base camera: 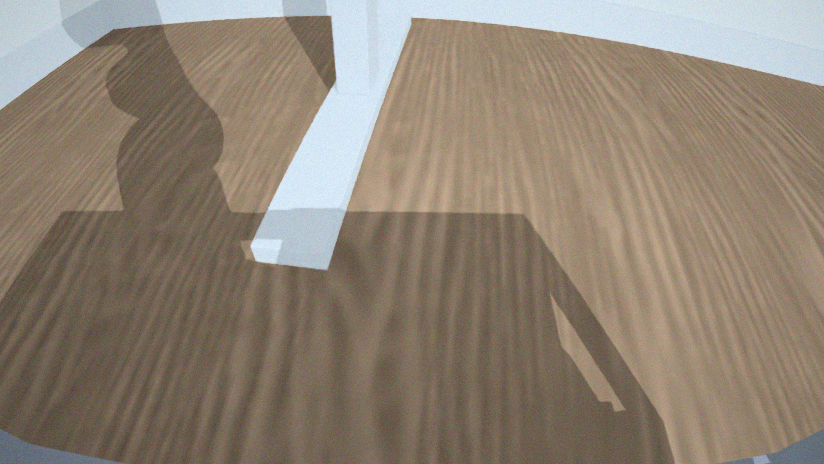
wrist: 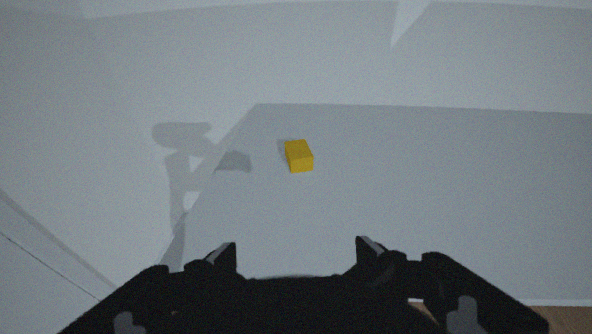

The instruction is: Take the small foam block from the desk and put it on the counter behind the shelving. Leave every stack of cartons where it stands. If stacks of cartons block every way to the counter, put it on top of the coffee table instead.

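Frame: origin at the arm's base, x back, y right, z up, level; metres.
Seen in the pictures: gripper, fingertip midpoint: (wrist: pixel 296 253).
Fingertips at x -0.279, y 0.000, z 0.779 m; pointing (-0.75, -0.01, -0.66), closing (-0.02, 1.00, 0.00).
Pixels of each thing's top centre, then the offset from my fingertips to it. "pt": a spot on its surface instead. Level surfaces: height alone.
- small foam block, top centre: (wrist: pixel 298 148) dx -0.405, dy +0.007, dz -0.181 m
- grey desk top, surface height: dz -0.226 m
- wooden floor, surface height: dz -1.176 m
- upright leg, surface spot: (base camera: pixel 352 51) pt dx -0.418, dy -0.080, dz -1.079 m
The small foam block (wrist: pixel 299 156) is yellow and lies on the grey desk top (wrist: pixel 425 210), a little above the middle of the wrist view. My gripper (wrist: pixel 296 253) is open, with nothing between its fingers. In that view the block shows beyond the fingertips, apart from them and roughly in line with the gap between them. The counter, the shelving, the carton stacks and the coffee table cannot be made out in these views.
In the base camera view a white desk foot (base camera: pixel 320 155) runs along the wooden floor (base camera: pixel 490 144) toward me, with an upright leg (base camera: pixel 352 51) at its far end. Pale walls stand behind. Dark shadows fall across the floor and the foot's near end.
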